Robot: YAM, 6 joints.
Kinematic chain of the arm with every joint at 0, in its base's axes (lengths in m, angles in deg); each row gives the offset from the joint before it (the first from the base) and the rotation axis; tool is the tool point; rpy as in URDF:
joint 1: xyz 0 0 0.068 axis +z
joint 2: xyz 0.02 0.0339 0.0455 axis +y
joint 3: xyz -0.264 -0.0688 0 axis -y
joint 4: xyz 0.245 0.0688 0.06 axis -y
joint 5: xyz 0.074 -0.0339 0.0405 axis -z
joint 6: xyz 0.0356 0 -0.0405 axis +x
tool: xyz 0 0 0 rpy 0 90 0
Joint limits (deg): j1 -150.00..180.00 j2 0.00..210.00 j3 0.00..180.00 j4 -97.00..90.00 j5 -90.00..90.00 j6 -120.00..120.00
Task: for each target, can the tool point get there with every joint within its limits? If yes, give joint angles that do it. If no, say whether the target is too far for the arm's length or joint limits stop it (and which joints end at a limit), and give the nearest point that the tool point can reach.
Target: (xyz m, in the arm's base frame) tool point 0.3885 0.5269 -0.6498
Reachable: no: too far | nearest point 0.2637 0.3576 -0.3228 | short by 0.389 m
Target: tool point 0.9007 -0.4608 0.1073
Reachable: no: too far | nearest point 0.5750 -0.2941 0.1096 | short by 0.366 m
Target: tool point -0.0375 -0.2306 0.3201
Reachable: yes | joints -104.61 78.43 75.73 -77.12 -37.98 62.15
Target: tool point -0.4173 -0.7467 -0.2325
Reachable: no: too far | nearest point -0.2918 -0.5222 -0.1260 | short by 0.278 m
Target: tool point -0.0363 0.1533 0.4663
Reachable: yes | joints 92.26 53.62 77.57 -32.63 -58.24 58.67
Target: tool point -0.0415 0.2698 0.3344
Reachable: yes | joints 104.93 69.77 55.75 -1.83 55.83 27.90
